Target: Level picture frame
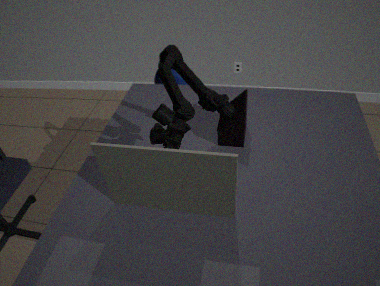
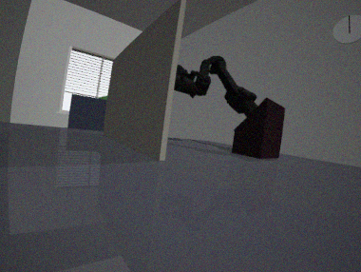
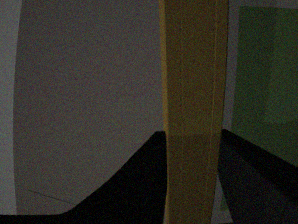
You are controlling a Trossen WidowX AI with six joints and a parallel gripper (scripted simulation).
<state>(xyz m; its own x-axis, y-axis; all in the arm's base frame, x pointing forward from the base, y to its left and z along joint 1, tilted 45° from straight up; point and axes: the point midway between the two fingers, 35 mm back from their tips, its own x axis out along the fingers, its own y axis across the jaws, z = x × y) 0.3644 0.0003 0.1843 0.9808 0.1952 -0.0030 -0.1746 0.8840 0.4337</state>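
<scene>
Right now my gripper tip is 50 mm above the picture frame, 10 mm to the left of it and 10 mm short of it. The rest, counted from my gripper tip: wall panel: 70 mm below, 20 mm ahead, 10 mm to the left.
</scene>
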